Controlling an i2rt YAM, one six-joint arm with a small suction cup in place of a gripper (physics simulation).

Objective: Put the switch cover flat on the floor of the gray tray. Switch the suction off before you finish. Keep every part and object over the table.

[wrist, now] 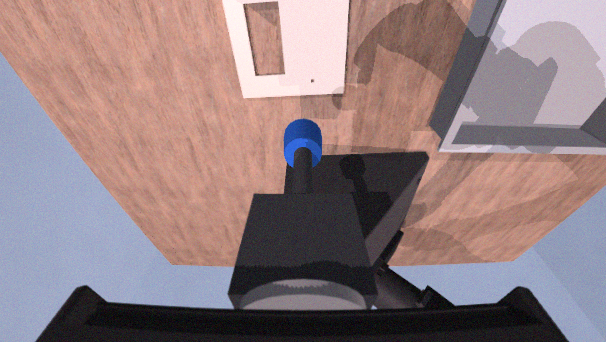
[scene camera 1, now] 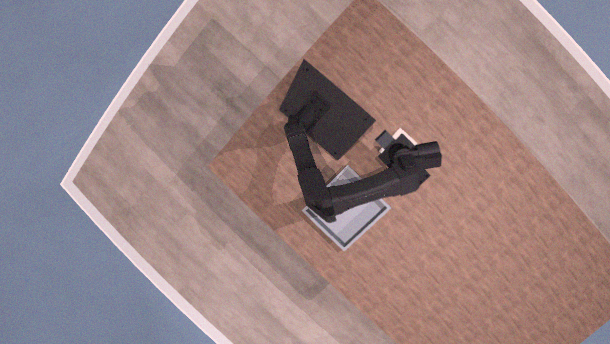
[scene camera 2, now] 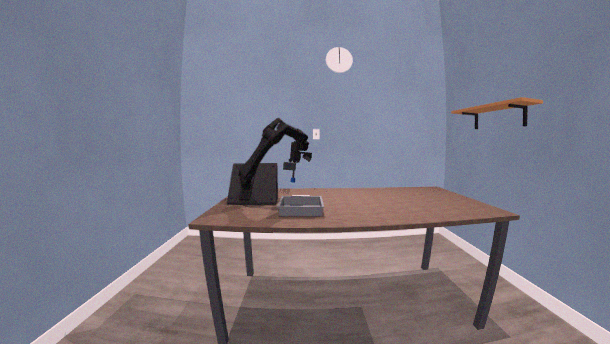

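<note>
The white switch cover lies flat on the table outside the tray, with a rectangular cutout toward one side. In scene camera 1 the arm hides most of it, and a corner of the cover shows. In scene camera 2 it is a thin pale line behind the tray. The gray tray stands beside it, and the arm crosses over the tray in scene camera 1. My gripper, a blue suction cup, is open and holds nothing. It hangs above the table near the cover.
The black base plate of the arm stands at one end of the wooden table, close to the tray and the cover. An orange shelf and a round clock are on the walls.
</note>
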